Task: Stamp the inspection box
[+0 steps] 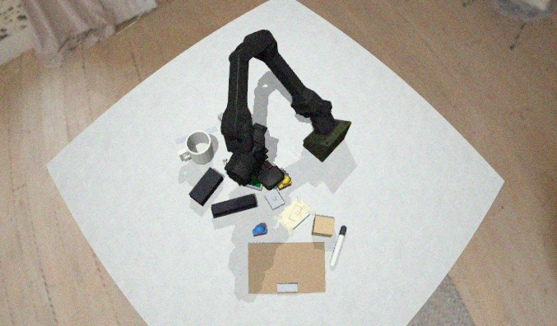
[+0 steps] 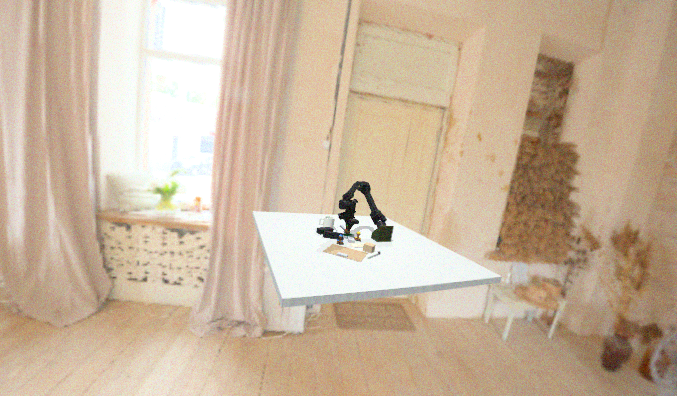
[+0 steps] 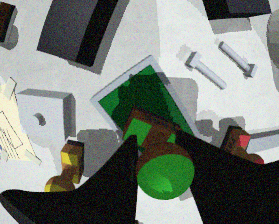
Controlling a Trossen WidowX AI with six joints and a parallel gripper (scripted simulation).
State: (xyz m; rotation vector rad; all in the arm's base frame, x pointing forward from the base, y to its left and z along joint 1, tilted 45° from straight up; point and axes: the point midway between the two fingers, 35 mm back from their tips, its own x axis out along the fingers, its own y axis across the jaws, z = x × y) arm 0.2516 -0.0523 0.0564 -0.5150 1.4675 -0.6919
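The ink pad lies 4 cm below my gripper tip. From my gripper tip the other things lie so: cream card 17 cm to the left, 5 cm below, 1 cm ahead; yellow stamp 9 cm to the left, 4 cm behind, 3 cm below; red stamp 9 cm to the right, 5 cm behind, 3 cm below.
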